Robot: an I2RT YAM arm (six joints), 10 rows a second.
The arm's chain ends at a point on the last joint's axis. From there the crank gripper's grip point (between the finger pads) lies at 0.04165 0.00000 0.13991 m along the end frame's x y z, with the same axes.
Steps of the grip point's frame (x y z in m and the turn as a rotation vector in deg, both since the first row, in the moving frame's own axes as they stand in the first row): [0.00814 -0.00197 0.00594 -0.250 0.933 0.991]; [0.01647 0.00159 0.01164 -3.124 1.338 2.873]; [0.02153 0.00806 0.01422 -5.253 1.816 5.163]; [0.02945 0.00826 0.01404 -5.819 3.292 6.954]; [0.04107 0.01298 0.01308 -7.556 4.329 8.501]
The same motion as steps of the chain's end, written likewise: [0.00588 -0.00332 0.00664 -0.250 0.933 0.991]; [0.01346 -0.00817 0.01291 -3.124 1.338 2.873]; [0.01788 -0.00861 0.01637 -5.253 1.816 5.163]; [0.02268 -0.01128 0.01763 -5.819 3.292 6.954]; [0.03252 -0.01204 0.01822 -7.556 4.329 8.501]
